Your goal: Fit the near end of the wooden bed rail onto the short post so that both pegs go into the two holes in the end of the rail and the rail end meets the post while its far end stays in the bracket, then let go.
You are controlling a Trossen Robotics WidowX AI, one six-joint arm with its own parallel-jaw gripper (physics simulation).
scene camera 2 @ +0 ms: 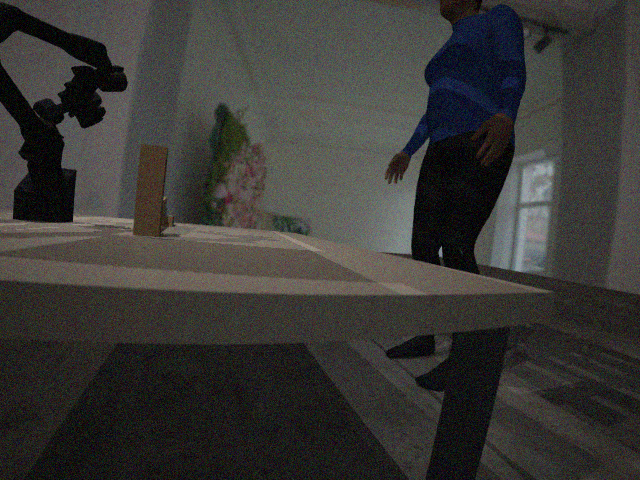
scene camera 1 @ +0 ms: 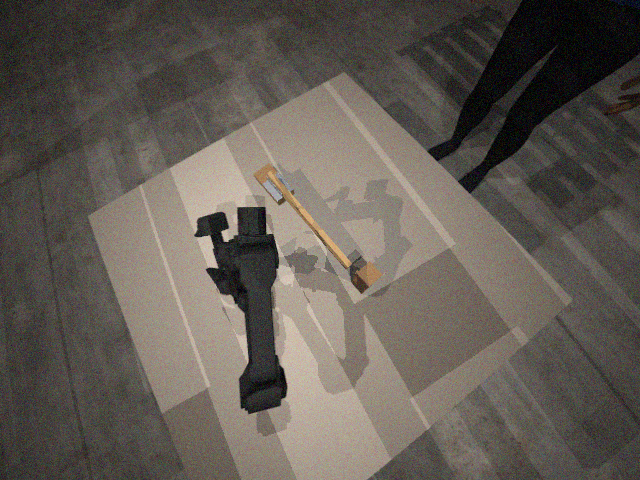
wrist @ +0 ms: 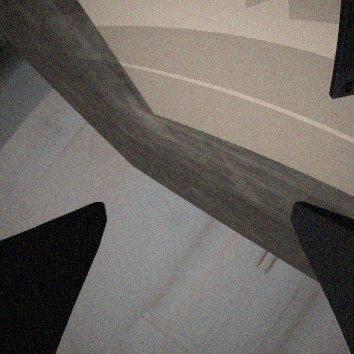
Labels:
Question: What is my gripper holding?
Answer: Nothing.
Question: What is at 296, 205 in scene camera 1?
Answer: A wooden bed rail.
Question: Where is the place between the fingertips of my gripper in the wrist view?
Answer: At 200, 212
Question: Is my gripper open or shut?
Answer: Open.

